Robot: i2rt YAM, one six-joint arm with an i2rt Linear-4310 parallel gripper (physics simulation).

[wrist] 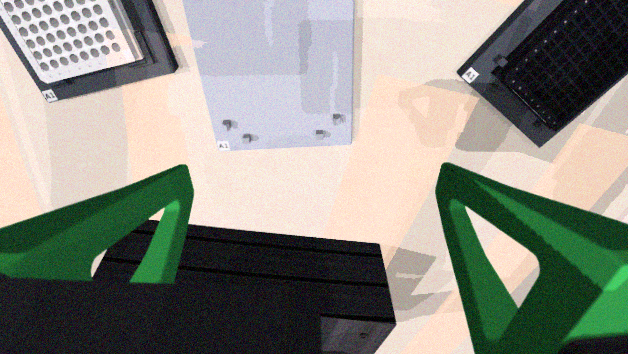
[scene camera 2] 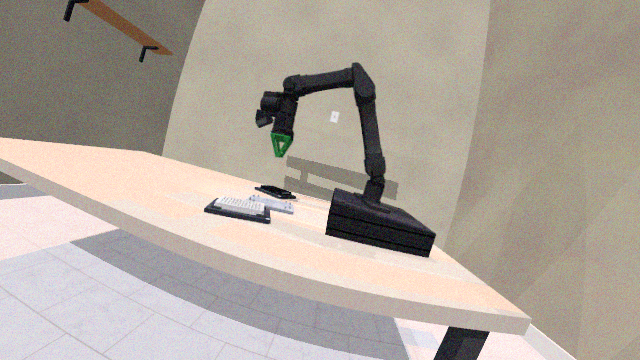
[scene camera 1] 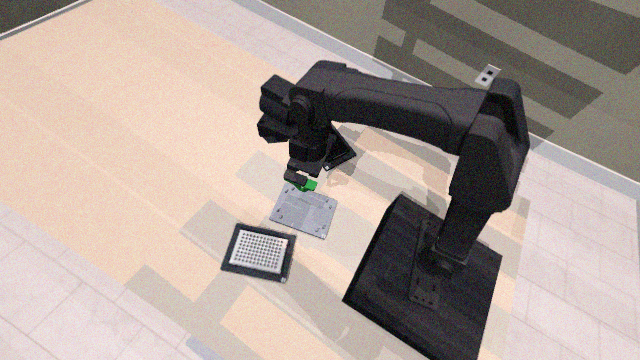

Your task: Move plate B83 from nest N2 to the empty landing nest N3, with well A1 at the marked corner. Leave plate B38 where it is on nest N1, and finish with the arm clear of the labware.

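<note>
A white well plate (scene camera 1: 258, 250) (scene camera 2: 240, 204) (wrist: 70, 35) sits in a dark nest (scene camera 1: 250, 272) (wrist: 100, 82). A black plate (wrist: 565, 65) sits in another dark nest (wrist: 510, 107), set at an angle; the arm partly covers it in scene camera 1. I cannot read which plate is B83 or B38. Between them lies the empty pale grey nest N3 (scene camera 1: 305, 212) (wrist: 270, 100), with small posts and an A1 label (wrist: 223, 145) at its lower-left corner in the wrist view. My gripper (scene camera 2: 281, 150) (wrist: 314, 177) is open and empty, high above the table near N3's edge.
The arm's black base block (scene camera 1: 380, 280) (scene camera 2: 375, 225) (wrist: 280, 260) stands on the table near the nests. The table (scene camera 1: 125, 125) (scene camera 2: 125, 175) extends beyond the nests. A wall socket (scene camera 1: 487, 75) (scene camera 2: 334, 116) is behind the arm, and a wooden shelf (scene camera 2: 125, 27) is high on the wall.
</note>
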